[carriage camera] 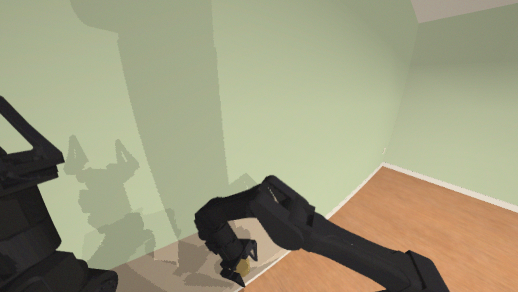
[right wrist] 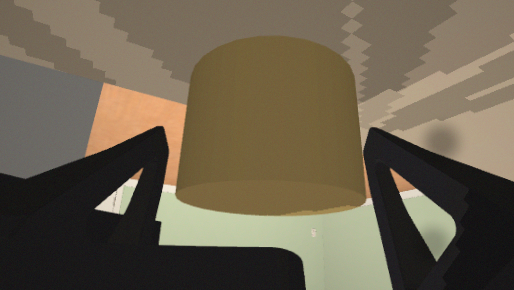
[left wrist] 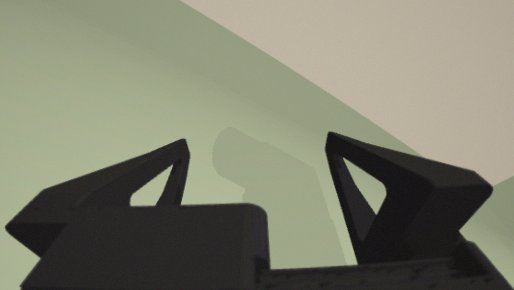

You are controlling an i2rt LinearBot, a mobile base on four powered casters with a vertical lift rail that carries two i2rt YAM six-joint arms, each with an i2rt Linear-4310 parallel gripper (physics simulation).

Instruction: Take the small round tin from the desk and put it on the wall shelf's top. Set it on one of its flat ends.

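Frame: origin at the left arm's base, x ahead, y left, z up, level; centimetres.
Where they show: left gripper, between the fingertips: (left wrist: pixel 256 143); right gripper, between the fingertips: (carriage camera: pixel 250 273).
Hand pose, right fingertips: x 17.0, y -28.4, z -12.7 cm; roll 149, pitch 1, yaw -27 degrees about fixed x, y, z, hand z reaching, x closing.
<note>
After its pixels a point has its place.
The small round tin (carriage camera: pixel 243 266) @[y -26.2, x 17.5, z -9.4 cm] (right wrist: pixel 272 95) @[y -23.1, x 19.7, z -11.3 cm] is a brownish-gold cylinder. It stands between the parted fingers of my right gripper (carriage camera: pixel 250 273) @[y -28.4, x 17.0, z -12.7 cm] (right wrist: pixel 266 129) @[y -28.4, x 17.0, z -12.7 cm], which is open, with a gap beside the tin on each side. One flat end of the tin faces the tan board (carriage camera: pixel 272 244) @[y -36.9, x 27.1, z -13.1 cm] (right wrist: pixel 300 17) @[y -22.8, x 20.5, z -13.1 cm] along the wall, which looks like the wall shelf's top. The tin looks upright; its contact with the board is hidden. My left gripper (left wrist: pixel 256 143) @[y -0.4, x 3.8, z 43.7 cm] is open and empty, raised in front of the wall at the far left of the carriage view.
The green wall (carriage camera: pixel 280 100) @[y -42.6, x 56.9, z 39.0 cm] (left wrist: pixel 75 100) @[y 29.4, x 11.5, z 64.2 cm] rises behind the board. The board's pale front edge (carriage camera: pixel 270 267) runs past the right gripper, with wooden floor (carriage camera: pixel 425 225) @[y -218.0, x 73.9, z -88.0 cm] beyond it. A grey surface (right wrist: pixel 40 120) shows at the left of the right wrist view.
</note>
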